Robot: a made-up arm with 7 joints. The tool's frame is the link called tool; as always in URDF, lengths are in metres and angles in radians. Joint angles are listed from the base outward. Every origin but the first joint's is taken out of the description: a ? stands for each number. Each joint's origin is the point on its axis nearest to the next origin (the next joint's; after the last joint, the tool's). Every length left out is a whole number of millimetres.
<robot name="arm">
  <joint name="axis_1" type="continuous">
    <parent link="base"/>
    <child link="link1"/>
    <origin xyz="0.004 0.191 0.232"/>
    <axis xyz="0 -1 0"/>
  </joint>
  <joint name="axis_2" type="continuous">
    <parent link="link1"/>
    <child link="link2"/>
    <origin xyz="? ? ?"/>
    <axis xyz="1 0 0"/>
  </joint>
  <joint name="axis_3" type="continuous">
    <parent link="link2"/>
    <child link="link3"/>
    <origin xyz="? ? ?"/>
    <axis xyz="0 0 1"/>
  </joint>
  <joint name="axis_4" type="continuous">
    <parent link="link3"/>
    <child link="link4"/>
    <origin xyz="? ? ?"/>
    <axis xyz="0 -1 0"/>
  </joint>
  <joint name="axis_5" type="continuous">
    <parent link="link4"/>
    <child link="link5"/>
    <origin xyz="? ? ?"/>
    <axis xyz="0 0 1"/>
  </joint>
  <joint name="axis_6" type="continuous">
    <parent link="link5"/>
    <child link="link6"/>
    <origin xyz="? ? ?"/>
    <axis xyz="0 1 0"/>
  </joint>
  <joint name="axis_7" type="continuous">
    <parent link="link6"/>
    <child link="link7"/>
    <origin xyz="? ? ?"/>
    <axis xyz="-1 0 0"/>
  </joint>
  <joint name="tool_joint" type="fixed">
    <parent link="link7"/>
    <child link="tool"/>
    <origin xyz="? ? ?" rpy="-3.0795 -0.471 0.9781"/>
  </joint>
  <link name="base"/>
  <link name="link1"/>
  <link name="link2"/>
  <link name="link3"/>
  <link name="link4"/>
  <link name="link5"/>
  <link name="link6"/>
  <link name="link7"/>
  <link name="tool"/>
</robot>
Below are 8 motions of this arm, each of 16 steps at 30 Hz.
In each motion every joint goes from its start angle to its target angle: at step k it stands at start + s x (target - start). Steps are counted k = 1, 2, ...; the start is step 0. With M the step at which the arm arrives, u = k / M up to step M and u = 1 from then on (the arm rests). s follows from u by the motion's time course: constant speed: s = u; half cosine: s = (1 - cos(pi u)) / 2; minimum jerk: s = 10 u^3 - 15 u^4 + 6 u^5.
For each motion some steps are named. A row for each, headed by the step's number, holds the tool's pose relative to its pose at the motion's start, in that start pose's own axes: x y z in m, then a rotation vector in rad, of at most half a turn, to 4 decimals.
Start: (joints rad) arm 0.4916 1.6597 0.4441 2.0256 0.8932 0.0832 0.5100
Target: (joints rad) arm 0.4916 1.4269 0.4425 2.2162 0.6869 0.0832 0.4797
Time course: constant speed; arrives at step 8
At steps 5, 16:
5: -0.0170 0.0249 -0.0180 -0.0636 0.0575 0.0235
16: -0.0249 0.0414 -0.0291 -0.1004 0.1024 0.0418

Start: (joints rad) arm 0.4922 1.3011 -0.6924 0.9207 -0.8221 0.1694 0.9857
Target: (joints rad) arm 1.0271 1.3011 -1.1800 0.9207 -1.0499 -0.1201 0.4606
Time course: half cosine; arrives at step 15
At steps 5, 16:
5: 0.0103 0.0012 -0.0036 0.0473 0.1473 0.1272
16: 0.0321 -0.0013 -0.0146 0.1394 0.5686 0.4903

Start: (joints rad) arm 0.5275 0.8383 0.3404 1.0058 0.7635 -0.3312 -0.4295
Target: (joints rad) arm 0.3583 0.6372 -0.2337 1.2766 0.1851 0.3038 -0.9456
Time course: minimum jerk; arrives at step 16
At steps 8, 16:
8: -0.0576 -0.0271 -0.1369 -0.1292 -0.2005 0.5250
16: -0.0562 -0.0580 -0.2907 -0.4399 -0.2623 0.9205

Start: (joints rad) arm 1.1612 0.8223 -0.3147 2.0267 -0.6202 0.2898 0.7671
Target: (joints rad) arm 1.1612 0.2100 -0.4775 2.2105 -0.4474 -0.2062 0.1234
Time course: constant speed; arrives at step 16
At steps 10, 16:
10: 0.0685 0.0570 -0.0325 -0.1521 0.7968 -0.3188
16: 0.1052 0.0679 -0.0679 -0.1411 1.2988 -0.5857

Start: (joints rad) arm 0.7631 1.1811 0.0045 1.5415 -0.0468 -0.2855 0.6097
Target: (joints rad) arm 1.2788 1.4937 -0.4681 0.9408 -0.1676 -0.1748 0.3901
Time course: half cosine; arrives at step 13
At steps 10, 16:
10: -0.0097 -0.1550 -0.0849 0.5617 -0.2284 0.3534
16: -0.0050 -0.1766 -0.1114 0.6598 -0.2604 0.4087

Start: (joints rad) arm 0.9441 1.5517 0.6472 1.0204 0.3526 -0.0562 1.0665
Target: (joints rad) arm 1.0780 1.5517 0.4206 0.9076 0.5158 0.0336 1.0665
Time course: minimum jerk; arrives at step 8
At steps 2, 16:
2: -0.0026 -0.0047 -0.0006 0.0106 -0.0042 -0.0235
16: -0.0266 -0.0448 -0.0092 0.1091 -0.0376 -0.2215

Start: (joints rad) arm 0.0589 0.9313 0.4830 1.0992 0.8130 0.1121 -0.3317
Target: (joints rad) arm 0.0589 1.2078 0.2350 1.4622 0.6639 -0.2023 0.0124
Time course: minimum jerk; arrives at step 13
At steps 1, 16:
1: 0.0000 0.0008 -0.0003 -0.0041 -0.0008 -0.0007
16: 0.0046 0.1401 -0.1306 -1.0079 -0.3167 -0.0798

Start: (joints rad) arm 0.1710 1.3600 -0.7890 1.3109 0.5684 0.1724 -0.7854
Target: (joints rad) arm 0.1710 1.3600 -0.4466 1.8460 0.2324 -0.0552 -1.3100
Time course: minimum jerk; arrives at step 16
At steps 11, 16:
11: 0.1602 0.0709 -0.0327 0.0176 0.7212 -0.5511
16: 0.1944 0.0749 -0.0466 0.0436 0.8754 -0.6898

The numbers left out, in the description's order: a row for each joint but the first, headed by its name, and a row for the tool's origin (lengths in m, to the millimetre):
axis_2: -0.021 0 0.022
axis_3: 0 0.028 -0.253
axis_4: -0.019 -0.014 0
axis_5: 0.025 0 -0.303
axis_6: 0.03 -0.003 0
axis_7: 0.033 0 -0.025
tool: 0 0.013 -0.01

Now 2 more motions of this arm.
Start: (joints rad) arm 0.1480 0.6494 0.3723 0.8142 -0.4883 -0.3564 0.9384
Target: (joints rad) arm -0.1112 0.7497 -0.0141 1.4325 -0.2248 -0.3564 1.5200
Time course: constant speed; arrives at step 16
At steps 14, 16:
14: 0.0028 0.1692 -0.0102 -0.6905 -0.5095 0.2069
16: -0.0031 0.1957 -0.0184 -0.7996 -0.5935 0.2278

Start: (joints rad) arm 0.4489 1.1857 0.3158 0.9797 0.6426 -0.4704 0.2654
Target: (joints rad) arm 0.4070 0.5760 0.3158 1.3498 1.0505 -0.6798 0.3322
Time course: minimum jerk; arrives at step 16
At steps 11, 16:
11: -0.0930 0.0256 -0.1122 0.1635 0.2315 -0.7250
16: -0.1069 0.0360 -0.1355 0.2175 0.3130 -0.8679

